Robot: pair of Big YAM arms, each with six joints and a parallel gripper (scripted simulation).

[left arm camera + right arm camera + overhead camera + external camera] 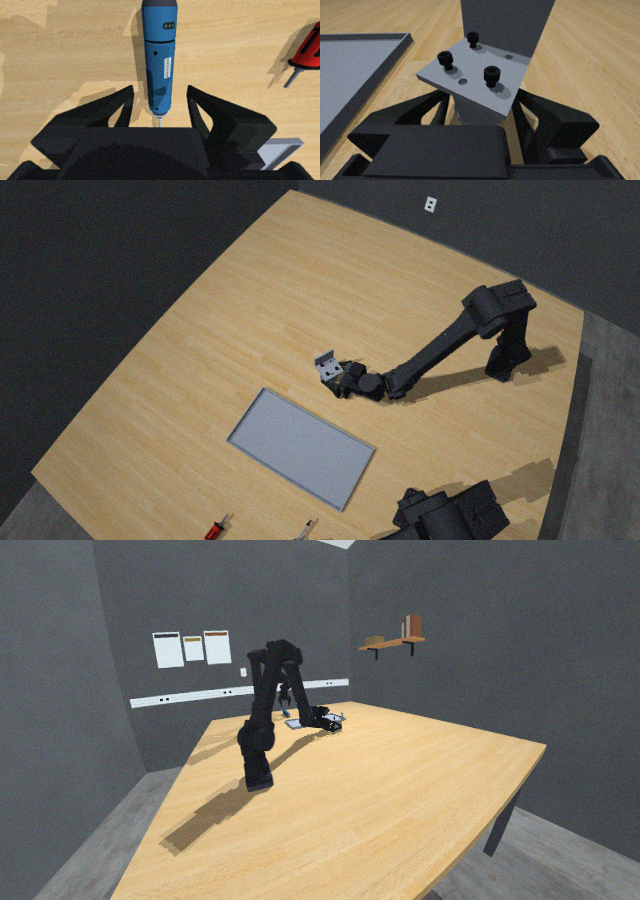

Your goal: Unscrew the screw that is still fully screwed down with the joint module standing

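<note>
My right gripper is now 1 cm below the joint module. Round my right hand: grey bracket: 5 cm above; grey tray: 8 cm behind, 25 cm to the left, 2 cm below.
</note>
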